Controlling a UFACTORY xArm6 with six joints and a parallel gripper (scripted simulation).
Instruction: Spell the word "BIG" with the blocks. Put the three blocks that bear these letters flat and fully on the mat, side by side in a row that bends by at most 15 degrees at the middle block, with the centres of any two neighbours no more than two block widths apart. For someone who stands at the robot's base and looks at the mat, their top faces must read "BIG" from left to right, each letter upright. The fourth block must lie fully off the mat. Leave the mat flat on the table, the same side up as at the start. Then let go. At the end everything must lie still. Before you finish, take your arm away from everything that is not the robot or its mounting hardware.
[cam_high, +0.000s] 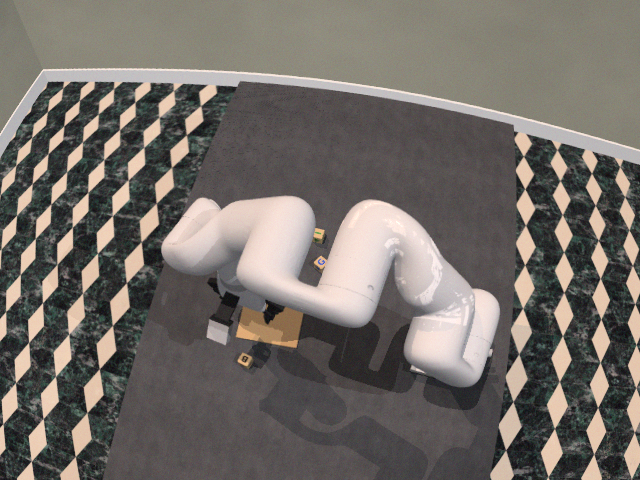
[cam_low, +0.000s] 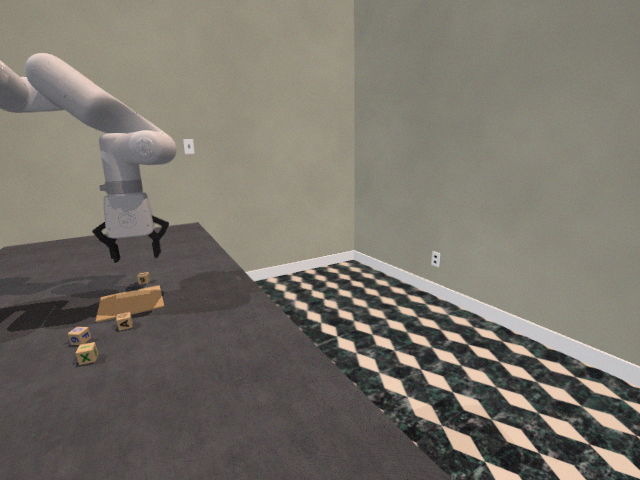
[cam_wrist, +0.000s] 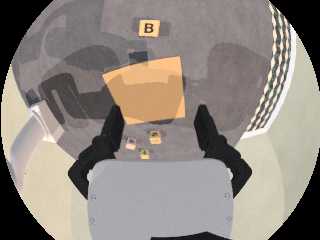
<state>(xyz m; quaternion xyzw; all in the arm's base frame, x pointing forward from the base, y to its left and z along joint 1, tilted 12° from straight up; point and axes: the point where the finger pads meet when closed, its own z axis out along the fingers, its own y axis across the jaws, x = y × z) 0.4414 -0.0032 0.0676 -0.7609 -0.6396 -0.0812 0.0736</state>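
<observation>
Now: hand 90 mm to the right of the B block and 90 mm above it. Round my hand: tan mat (30 mm behind, 40 mm to the right, 100 mm below); then G block (120 mm behind, 180 mm to the right, 90 mm below).
</observation>
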